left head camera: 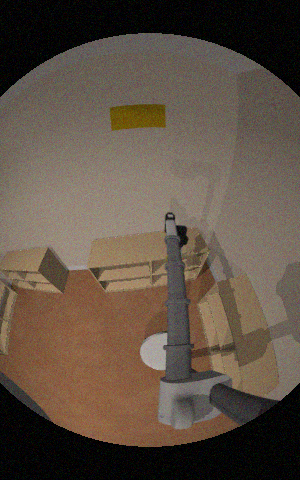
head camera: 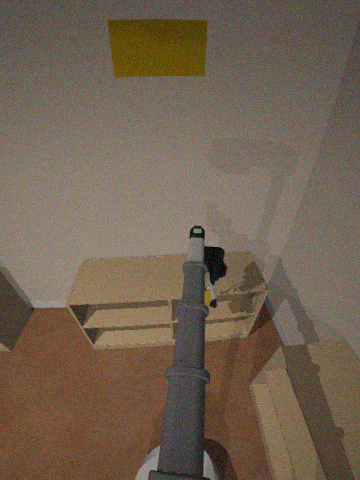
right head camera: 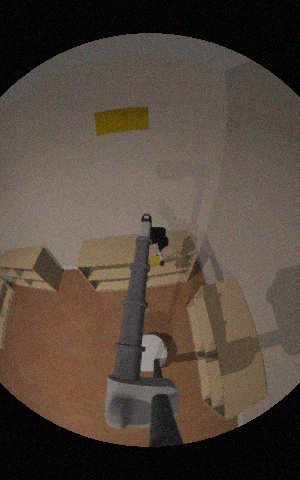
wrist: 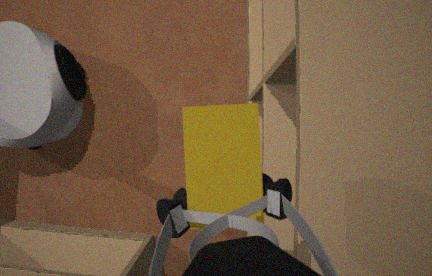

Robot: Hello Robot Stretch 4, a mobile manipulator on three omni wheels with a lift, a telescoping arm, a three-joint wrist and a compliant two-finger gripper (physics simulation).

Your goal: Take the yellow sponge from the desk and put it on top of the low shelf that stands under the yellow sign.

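Places are measured from the robot's base along level axes (x left, y back, z up), in centimetres.
Pixels of known places: gripper, fingertip midpoint: (head camera: pixel 209 300) (right head camera: pixel 159 261) (wrist: pixel 223 196); robot's base, origin of the base link: (left head camera: pixel 160 349) (right head camera: pixel 146 351).
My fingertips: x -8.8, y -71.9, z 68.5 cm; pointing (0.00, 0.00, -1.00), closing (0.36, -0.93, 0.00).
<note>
Ahead of a thing's pixels: the offset from my fingertips to its top centre. "*": to the spot under its first point. Level surfaces: height alone.
The yellow sponge @[dz +4.0, dx +3.1, dy +0.8 cm] (head camera: pixel 208 298) (right head camera: pixel 156 260) (wrist: pixel 223 150) is held in my gripper (wrist: pixel 223 196), which is shut on it, one fingertip at each side. In the head view the arm hides part of the sponge. The low shelf @[dz -10.1 cm] (head camera: pixel 130 280) (left head camera: pixel 125 250) (right head camera: pixel 107 246) (wrist: pixel 370 125) stands against the wall under the yellow sign @[dz +114.0, dx +29.2, dy -46.0 cm] (head camera: pixel 157 48) (left head camera: pixel 138 117) (right head camera: pixel 122 120). In the wrist view the sponge is off the front of the shelf's top board, mostly over floor, its right edge overlapping the shelf's open front. The gripper's shadow falls on the right part of the shelf.
A wooden shelf unit (head camera: pixel 330 380) (right head camera: pixel 237 340) stands along the right wall. Another unit @[* dz -10.1, dx +173.3, dy +7.7 cm] (left head camera: pixel 30 260) (right head camera: pixel 25 257) stands to the left of the low shelf. My extended arm (head camera: pixel 187 400) crosses the head view. My white base (left head camera: pixel 152 352) (wrist: pixel 22 80) stands on the brown floor.
</note>
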